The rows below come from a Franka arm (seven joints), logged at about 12 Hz.
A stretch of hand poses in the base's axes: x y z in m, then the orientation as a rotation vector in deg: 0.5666, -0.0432, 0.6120, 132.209, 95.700, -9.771; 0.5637, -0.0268, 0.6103, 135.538, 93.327, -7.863; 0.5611, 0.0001, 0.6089, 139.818, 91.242, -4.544; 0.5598, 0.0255, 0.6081, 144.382, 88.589, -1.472; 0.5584, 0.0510, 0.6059, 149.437, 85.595, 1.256; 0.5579, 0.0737, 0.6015, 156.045, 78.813, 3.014; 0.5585, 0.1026, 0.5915, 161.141, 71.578, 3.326; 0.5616, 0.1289, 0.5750, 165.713, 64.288, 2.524; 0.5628, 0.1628, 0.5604, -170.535, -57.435, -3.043; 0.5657, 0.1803, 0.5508, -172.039, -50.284, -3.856; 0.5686, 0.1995, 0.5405, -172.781, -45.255, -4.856; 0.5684, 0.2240, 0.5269, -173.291, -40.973, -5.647; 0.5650, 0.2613, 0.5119, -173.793, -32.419, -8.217; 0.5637, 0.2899, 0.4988, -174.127, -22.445, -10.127; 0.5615, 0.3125, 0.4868, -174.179, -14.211, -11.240; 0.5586, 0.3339, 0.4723, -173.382, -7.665, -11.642; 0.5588, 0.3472, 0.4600, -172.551, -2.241, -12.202; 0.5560, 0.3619, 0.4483, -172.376, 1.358, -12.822
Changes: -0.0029, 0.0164, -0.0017, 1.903, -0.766, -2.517; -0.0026, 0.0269, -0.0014, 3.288, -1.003, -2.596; -0.0013, 0.0254, -0.0008, 3.266, -0.804, -2.982; -0.0014, 0.0255, -0.0022, 3.492, -0.366, -3.291; -0.0005, 0.0227, -0.0044, 3.075, -0.020, -5.896; 0.0006, 0.0289, -0.0100, 1.630, 0.326, -5.648; 0.0031, 0.0263, -0.0165, 1.235, 0.939, -5.479; 0.0012, 0.0339, -0.0146, 2.326, 0.459, -5.141; 0.0029, 0.0175, -0.0096, 0.901, -0.254, -4.627; 0.0029, 0.0192, -0.0103, 0.823, -0.416, -3.220; -0.0002, 0.0245, -0.0136, 0.696, -0.321, -2.738; -0.0034, 0.0373, -0.0150, 1.686, -1.251, -5.452; -0.0013, 0.0286, -0.0131, 1.607, -0.838, -6.401; -0.0022, 0.0226, -0.0120, 1.118, -0.431, -5.318; -0.0029, 0.0214, -0.0145, 1.459, -0.020, -4.176; 0.0002, 0.0133, -0.0123, 1.194, -0.176, -3.505; -0.0028, 0.0147, -0.0117, 0.313, -0.269, -2.385
